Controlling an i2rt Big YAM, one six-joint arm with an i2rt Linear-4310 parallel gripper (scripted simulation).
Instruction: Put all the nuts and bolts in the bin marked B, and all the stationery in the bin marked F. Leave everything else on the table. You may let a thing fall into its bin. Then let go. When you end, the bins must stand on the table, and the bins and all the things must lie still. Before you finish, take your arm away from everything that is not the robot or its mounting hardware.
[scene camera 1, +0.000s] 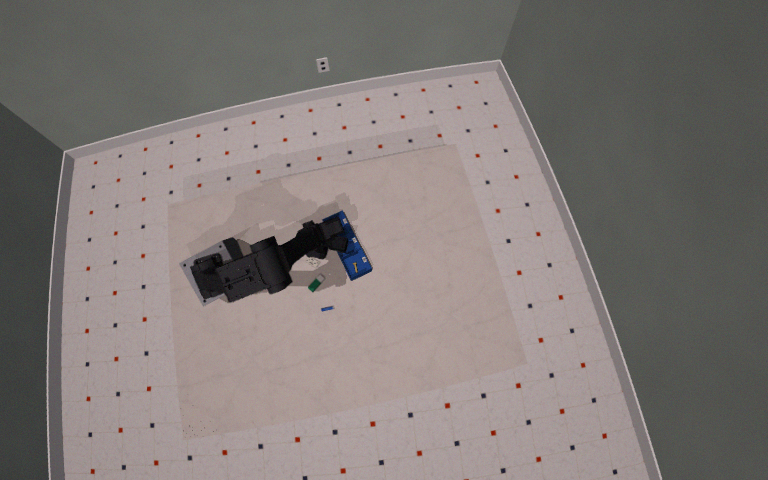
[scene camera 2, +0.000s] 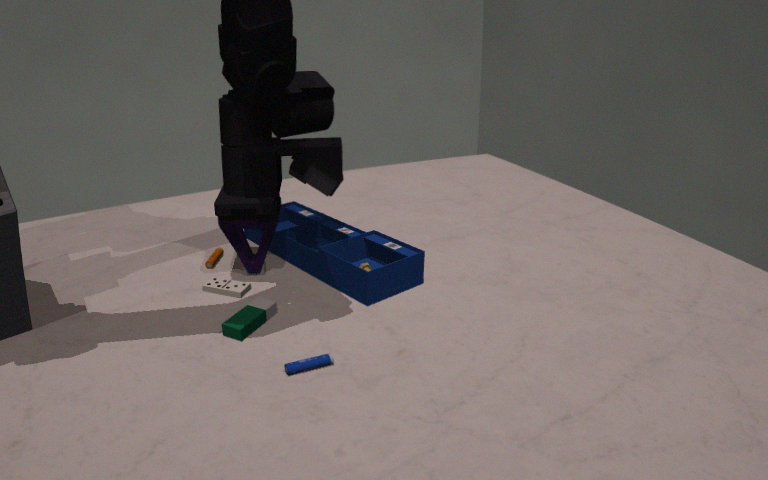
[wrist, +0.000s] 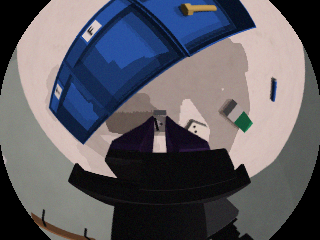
In view: the gripper (scene camera 2: 254, 269), a blue three-part bin (scene camera 2: 396, 266) and a white domino (scene camera 2: 227, 287).
The blue three-part bin shows as well in scene camera 1 (scene camera 1: 354, 254) and in the wrist view (wrist: 130, 51). The gripper also shows in the wrist view (wrist: 159, 120).
